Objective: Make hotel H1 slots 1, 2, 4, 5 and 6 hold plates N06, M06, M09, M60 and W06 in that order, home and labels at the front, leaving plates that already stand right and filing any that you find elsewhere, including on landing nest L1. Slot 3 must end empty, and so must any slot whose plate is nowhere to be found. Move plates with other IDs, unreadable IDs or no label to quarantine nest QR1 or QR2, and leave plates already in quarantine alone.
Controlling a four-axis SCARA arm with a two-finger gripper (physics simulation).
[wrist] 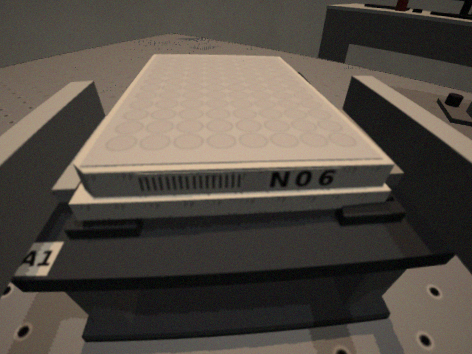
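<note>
A pale plate (220, 110) with rows of round wells on top lies level in the middle of the wrist view. Its front edge shows a barcode and the label N06. My gripper (227, 100) is shut on this plate, with a finger along its left side and one along its right side. The plate is at the dark nest (240, 250) tagged A1, above the nest's low corner stops. Whether its underside touches the nest cannot be told. Hotel H1, landing nest L1, QR1 and QR2 cannot be identified in this view.
A light deck (410, 320) with dark holes lies under the nest. A large dark grey block (395, 35) with a pale top stands at the upper right. A black knob (454, 100) on a dark base is at the right edge. Grey walls stand behind.
</note>
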